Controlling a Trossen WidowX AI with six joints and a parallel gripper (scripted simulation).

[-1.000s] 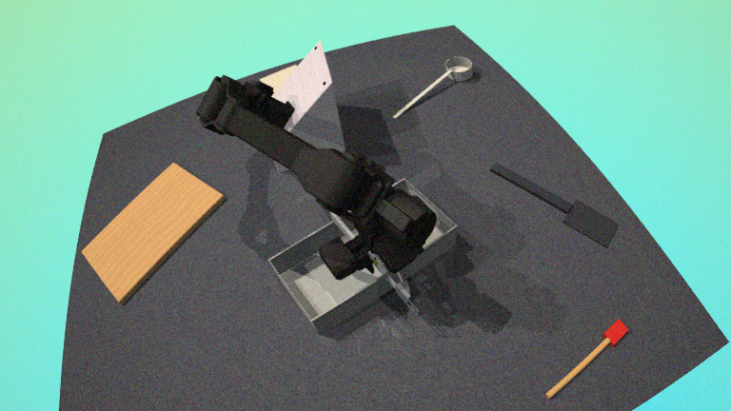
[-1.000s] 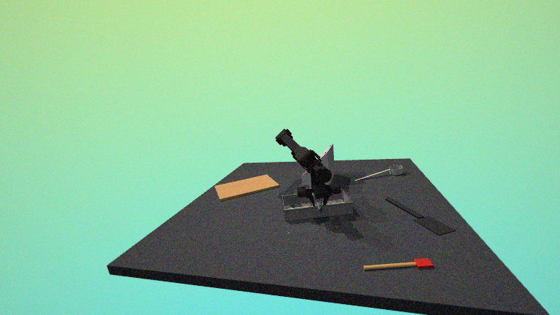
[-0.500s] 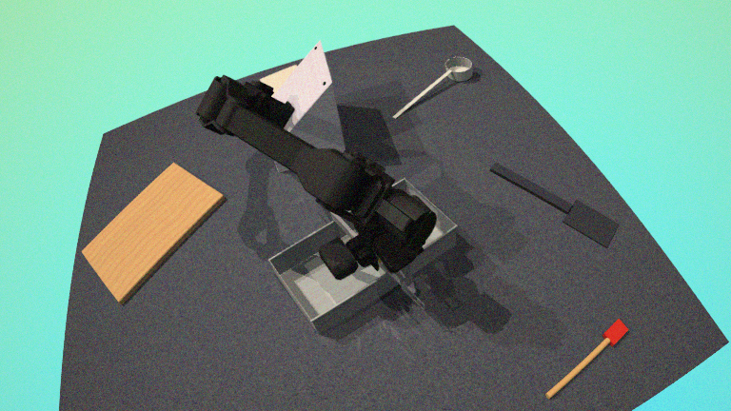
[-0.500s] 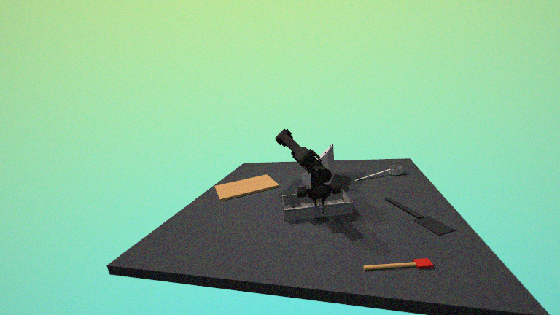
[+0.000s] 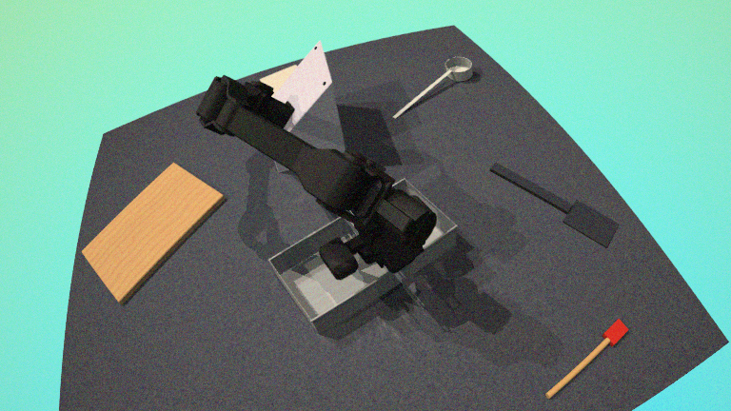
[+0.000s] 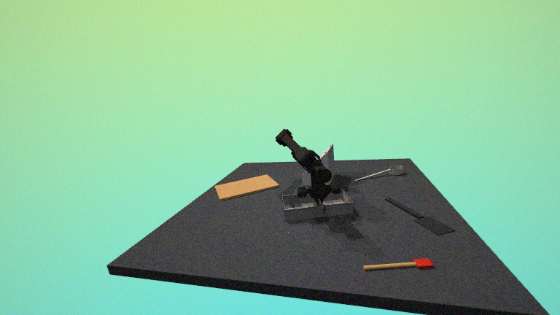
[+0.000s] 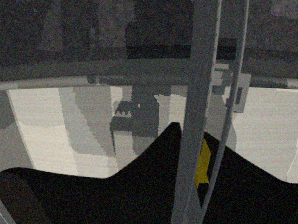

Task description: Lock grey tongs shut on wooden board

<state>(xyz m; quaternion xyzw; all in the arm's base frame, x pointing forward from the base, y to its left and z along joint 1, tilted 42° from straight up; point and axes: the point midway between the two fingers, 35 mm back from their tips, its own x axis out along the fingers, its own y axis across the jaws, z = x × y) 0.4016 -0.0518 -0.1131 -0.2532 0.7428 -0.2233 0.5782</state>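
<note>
Right now my gripper tip is 4 cm past the roasting tin and 2 cm to the left of it. From my gripper tip the other things lie so: wooden board: 44 cm to the right, 37 cm behind, 2 cm below; then black spatula: 39 cm to the left, 5 cm ahead, 3 cm below.
</note>
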